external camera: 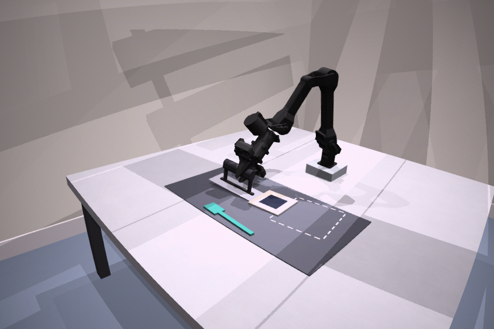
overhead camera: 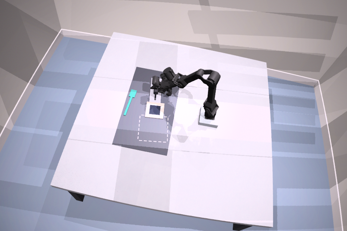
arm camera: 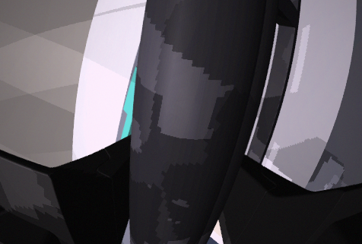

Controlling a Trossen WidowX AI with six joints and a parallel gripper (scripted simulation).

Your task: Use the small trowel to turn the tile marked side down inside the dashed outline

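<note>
The dark mat lies 10 cm to the left of my gripper tip and 8 cm below it. The rest, counted from my gripper tip: teal trowel: 13 cm ahead, 7 cm to the left, 5 cm below; then tile: 4 cm behind, 13 cm to the left, 5 cm below.
</note>
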